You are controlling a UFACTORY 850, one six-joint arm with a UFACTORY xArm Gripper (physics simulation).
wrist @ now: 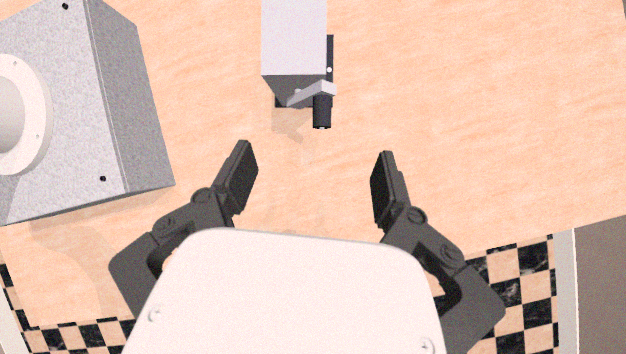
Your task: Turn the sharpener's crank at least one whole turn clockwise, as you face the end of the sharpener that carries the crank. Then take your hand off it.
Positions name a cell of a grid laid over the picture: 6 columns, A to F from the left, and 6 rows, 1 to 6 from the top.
Observation:
In view: the gripper (D3) and a crank (D2).

